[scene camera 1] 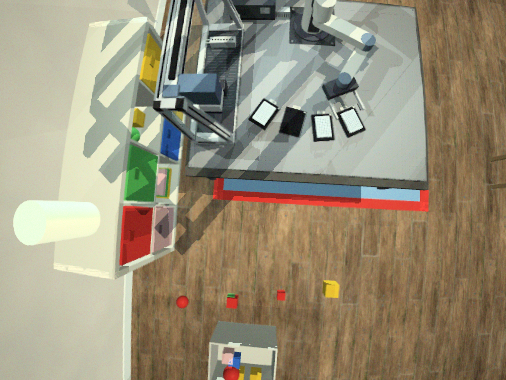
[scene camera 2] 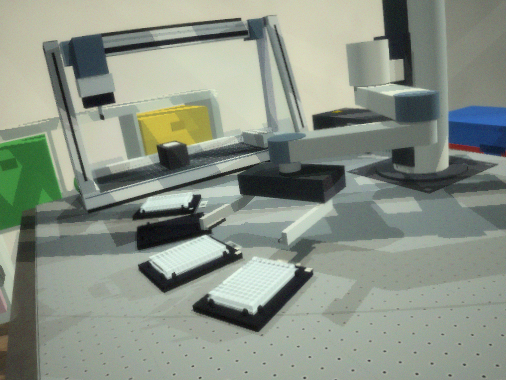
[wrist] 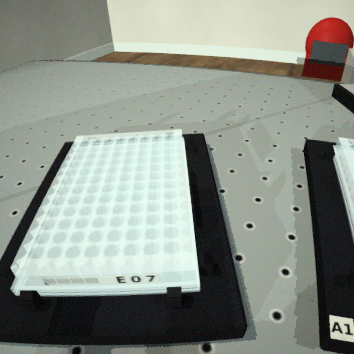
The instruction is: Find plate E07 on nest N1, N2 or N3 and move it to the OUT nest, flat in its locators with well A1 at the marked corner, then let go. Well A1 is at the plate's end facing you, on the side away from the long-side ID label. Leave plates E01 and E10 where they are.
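Frame: origin at the arm's base, x ahead, y left, z up, level; metres.
Seen in the pictures: gripper, fingertip midpoint: (scene camera 1: 350, 114) (scene camera 2: 240, 231) (wrist: 154, 73); arm's base, link origin: (scene camera 1: 311, 27) (scene camera 2: 420, 172).
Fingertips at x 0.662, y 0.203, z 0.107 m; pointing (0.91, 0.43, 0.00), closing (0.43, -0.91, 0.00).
Note:
Offsets run from my fingertips to a thing's top centre. Level surfaces: height alone.
Plate E07 {dx +0.006, dy +0.037, dz -0.068 m} (wrist: 115, 200) lies on a black nest {dx +0.006, dy +0.037, dz -0.072 m} (wrist: 215, 305) in the wrist view, its end label towards the camera; the long-side label is not visible. By the nest order, it is the rightmost plate (scene camera 1: 351, 121) in scene camera 1 and the front plate (scene camera 2: 252, 285) in scene camera 2. Another plate {dx +0.055, dy -0.135, dz -0.068 m} (scene camera 1: 323, 127) (scene camera 2: 190, 255) (wrist: 348, 165) lies beside it, its nest marked A1. The OUT nest {dx +0.031, dy -0.316, dz -0.072 m} (scene camera 1: 292, 121) (scene camera 2: 167, 231) is black and bare. A third plate {dx -0.011, dy -0.488, dz -0.068 m} (scene camera 1: 264, 113) (scene camera 2: 167, 203) lies beyond; both other IDs are unreadable. My gripper (scene camera 1: 351, 113) (scene camera 2: 243, 231) is wide open, empty, above the robot-side ends of the two nearer nests.
The gantry frame (scene camera 1: 238, 70) (scene camera 2: 175, 181) stands beyond the third plate. The arm's base column (scene camera 2: 432, 100) stands at the back of the perforated table {dz -0.094 m} (scene camera 1: 380, 155) (scene camera 2: 400, 320). The table's front edge is past the nests.

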